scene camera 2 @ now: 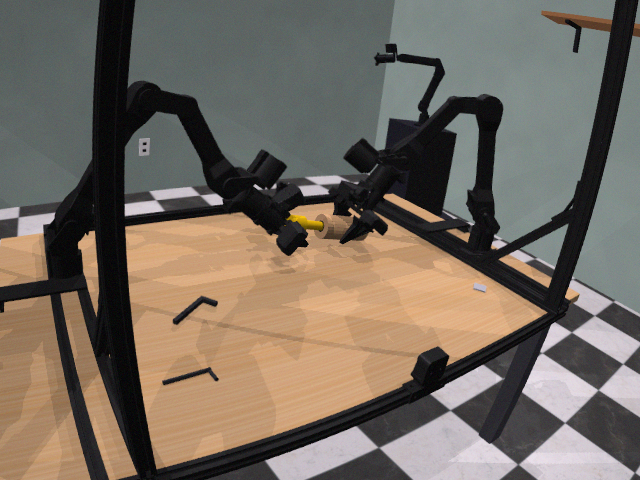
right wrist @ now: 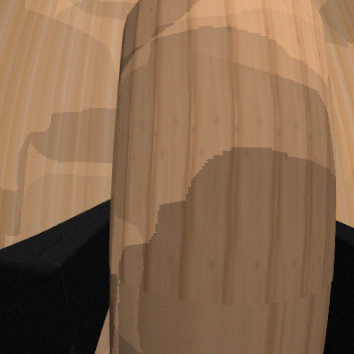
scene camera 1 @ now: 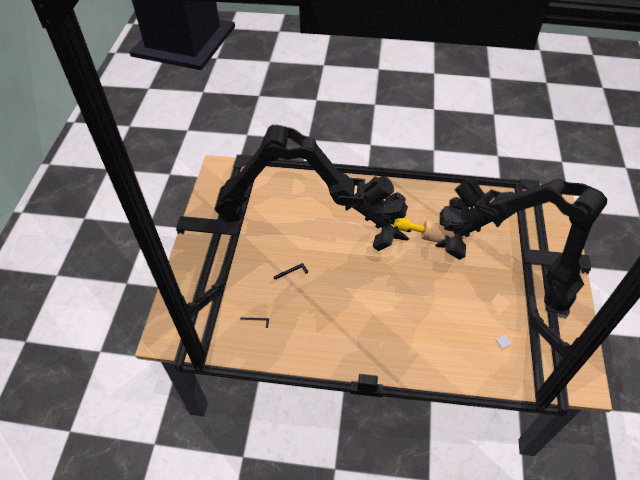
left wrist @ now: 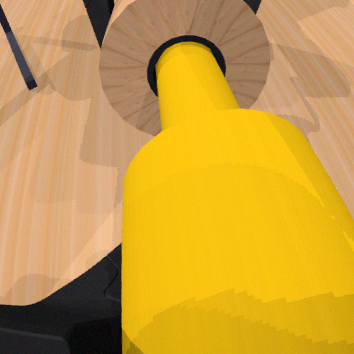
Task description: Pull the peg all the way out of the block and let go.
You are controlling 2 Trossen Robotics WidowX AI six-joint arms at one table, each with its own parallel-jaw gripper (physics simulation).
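Places are measured from the left arm's base along level axes (x back, y left, z down), in centimetres.
Pixels of known places: left gripper, between the fingertips: (scene camera 2: 304, 242) (scene camera 1: 409, 235); right gripper, between the fingertips: (scene camera 2: 334, 237) (right wrist: 207, 211) (scene camera 1: 437, 238); left arm's base, origin of its link: (scene camera 2: 65, 274) (scene camera 1: 230, 216); right arm's base, origin of its link: (scene camera 2: 479, 248) (scene camera 1: 557, 302).
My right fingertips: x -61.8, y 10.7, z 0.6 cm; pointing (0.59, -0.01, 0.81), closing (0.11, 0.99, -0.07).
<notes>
Ahead of a thing's pixels: the offset from my right fingertips to its top centre. "spot": to the spot under its first point.
The yellow peg {dz -6.8, dx +6.7, dy -1.2 cm} (scene camera 1: 410, 225) (scene camera 2: 310, 223) (left wrist: 225, 210) has a thick handle and a thinner shaft. The shaft's far end is in the dark-rimmed hole of the round wooden block {dz -6.2, dx -1.6, dy +0.0 cm} (scene camera 1: 432, 231) (scene camera 2: 330, 227) (left wrist: 125, 70) (right wrist: 225, 125); part of the shaft shows outside. How deep it sits is hidden. My left gripper (scene camera 1: 402, 224) (scene camera 2: 295, 222) is shut on the handle; in the left wrist view the handle hides much of the fingers. My right gripper (scene camera 1: 442, 229) (scene camera 2: 342, 225) is shut on the block, with a dark finger on each side of it in the right wrist view. Peg and block are held above the table.
Two black L-shaped rods {dz +0.6, dx +37.4, dy -24.5 cm} (scene camera 1: 289, 271) {dz +0.8, dx +41.7, dy -41.9 cm} (scene camera 1: 254, 318) (scene camera 2: 193, 308) (scene camera 2: 188, 376) lie on the left part of the table. A small pale square {spot: dz +1.0, dx -23.2, dy -27.9 cm} (scene camera 1: 503, 341) (scene camera 2: 479, 287) lies at the right. A black camera box {spot: dz -4.1, dx +7.9, dy -51.7 cm} (scene camera 1: 367, 382) (scene camera 2: 430, 366) sits on the front rail.
</notes>
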